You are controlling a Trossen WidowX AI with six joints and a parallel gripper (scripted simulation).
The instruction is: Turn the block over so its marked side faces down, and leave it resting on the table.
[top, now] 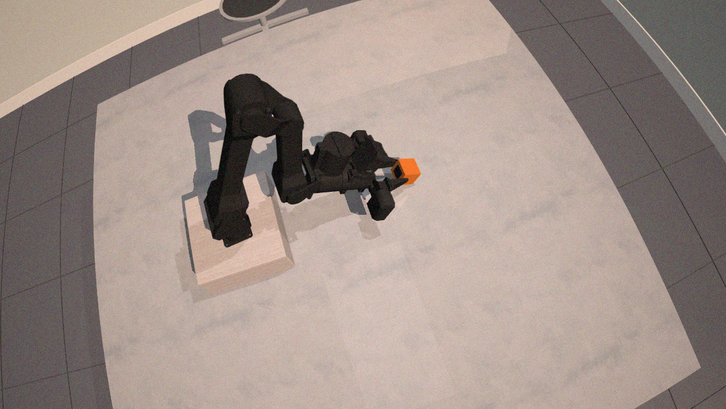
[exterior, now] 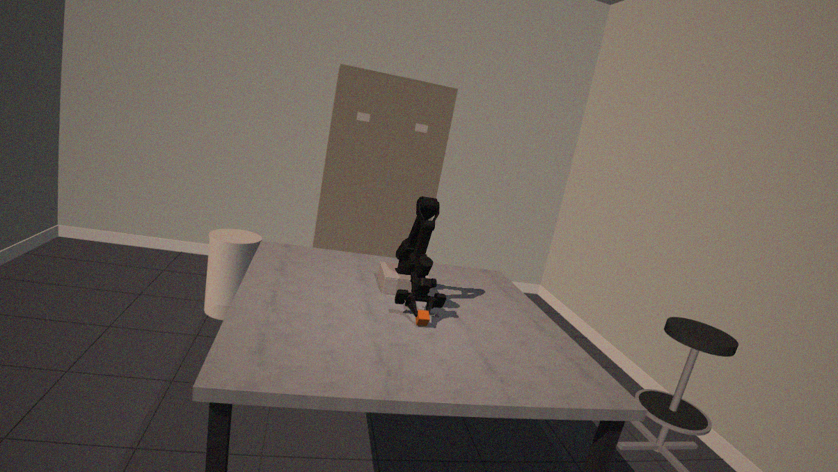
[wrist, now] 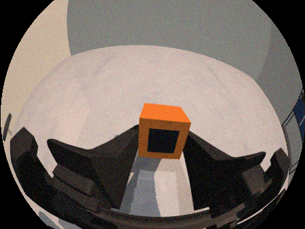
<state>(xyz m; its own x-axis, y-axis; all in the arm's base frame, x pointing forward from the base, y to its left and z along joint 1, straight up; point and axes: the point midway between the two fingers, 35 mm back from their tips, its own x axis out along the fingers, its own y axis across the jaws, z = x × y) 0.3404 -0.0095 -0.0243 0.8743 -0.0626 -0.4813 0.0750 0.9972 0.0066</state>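
Now: the orange block 1 cm behind my gripper tip.
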